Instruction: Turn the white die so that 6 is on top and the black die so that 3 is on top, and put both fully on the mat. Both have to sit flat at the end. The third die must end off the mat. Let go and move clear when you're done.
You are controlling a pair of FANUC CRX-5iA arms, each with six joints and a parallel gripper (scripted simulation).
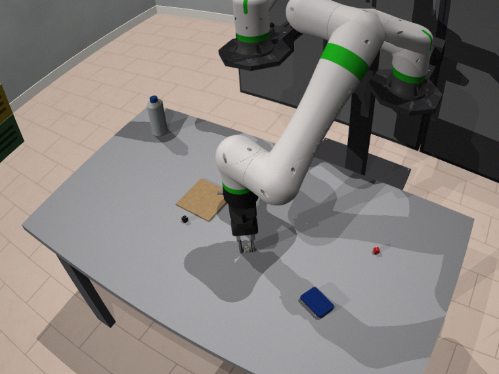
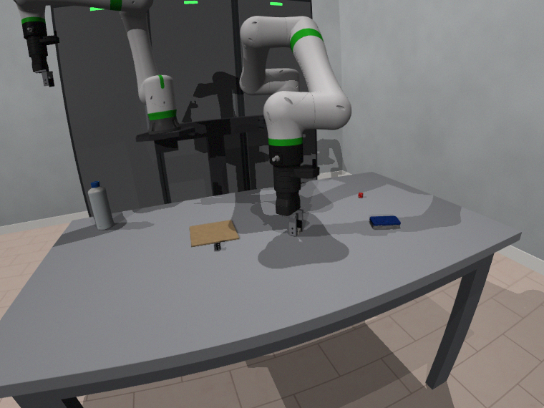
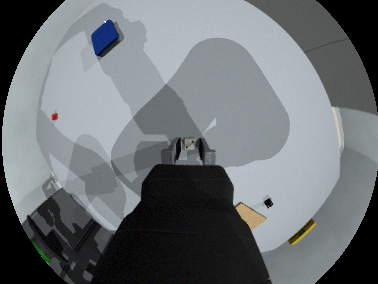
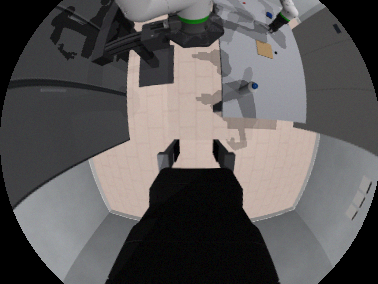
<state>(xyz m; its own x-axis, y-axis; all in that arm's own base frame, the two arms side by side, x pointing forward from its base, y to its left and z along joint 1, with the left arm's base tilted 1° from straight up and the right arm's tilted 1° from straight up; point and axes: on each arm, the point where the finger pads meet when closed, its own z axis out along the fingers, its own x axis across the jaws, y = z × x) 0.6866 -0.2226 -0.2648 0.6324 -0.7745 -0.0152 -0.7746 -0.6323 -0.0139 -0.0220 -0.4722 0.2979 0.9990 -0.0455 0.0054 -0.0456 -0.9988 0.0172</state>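
Observation:
Right now my left hand is 1 cm above the white die. Also, from my left hand: tan mat 12 cm behind, 22 cm to the right, 2 cm below; blue-topped box 9 cm ahead, 27 cm to the left, 1 cm below; black die 2 cm behind, 23 cm to the right, 1 cm below.

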